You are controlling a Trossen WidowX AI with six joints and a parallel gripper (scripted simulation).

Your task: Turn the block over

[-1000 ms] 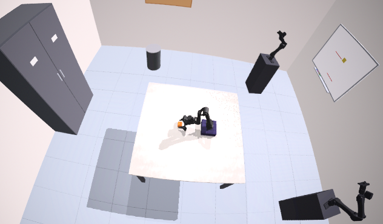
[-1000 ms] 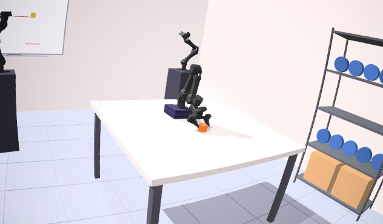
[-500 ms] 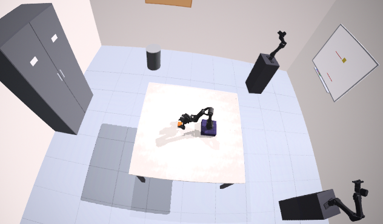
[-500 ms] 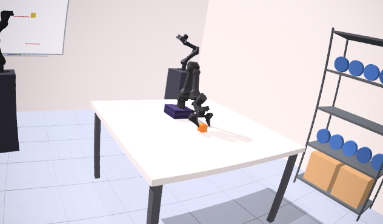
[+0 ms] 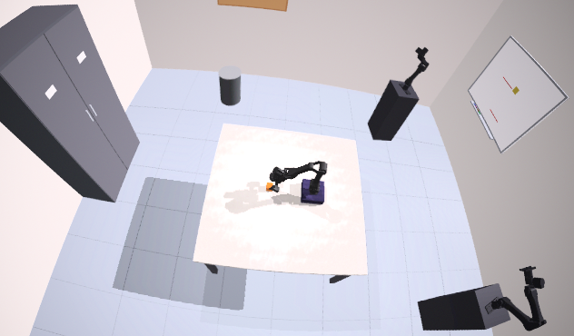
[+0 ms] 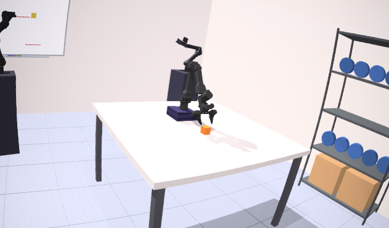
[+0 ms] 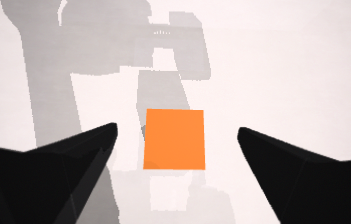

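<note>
The orange block lies 20 mm behind my gripper tip and 40 mm below it.
</note>
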